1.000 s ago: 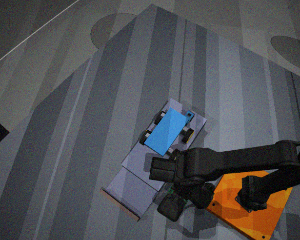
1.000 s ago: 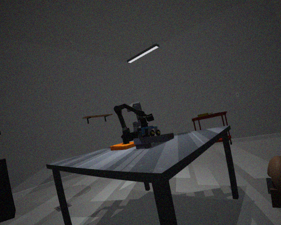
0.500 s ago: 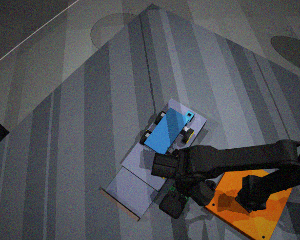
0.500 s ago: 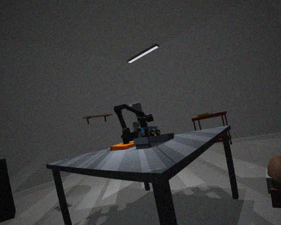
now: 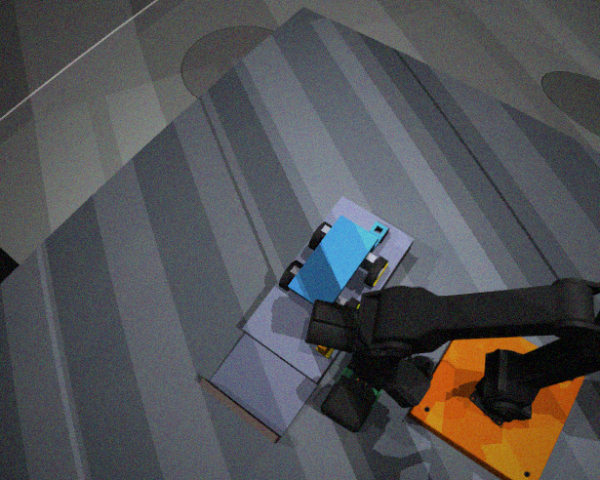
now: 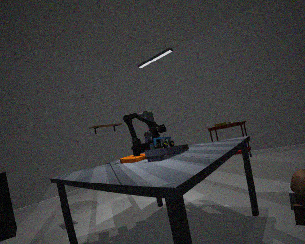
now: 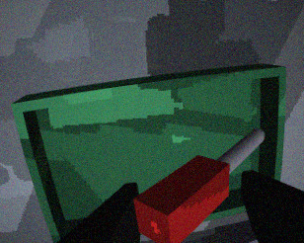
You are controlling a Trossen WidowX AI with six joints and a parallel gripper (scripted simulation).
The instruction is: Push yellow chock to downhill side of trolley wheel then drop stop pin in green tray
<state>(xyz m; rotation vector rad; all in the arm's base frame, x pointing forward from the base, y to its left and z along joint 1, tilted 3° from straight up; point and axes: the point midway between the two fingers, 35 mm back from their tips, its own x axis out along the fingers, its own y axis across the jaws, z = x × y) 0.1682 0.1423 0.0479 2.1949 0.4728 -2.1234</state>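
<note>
Right now my gripper tip is 1 cm to the right of the red-headed stop pin and 1 cm above it. Round my gripper tip: yellow chock: 8 cm ahead, 1 cm to the right, 4 cm above; then lilac ramp: 15 cm ahead, 9 cm to the right, 1 cm above; then blue trolley: 15 cm ahead, 9 cm to the right, 7 cm above.
</note>
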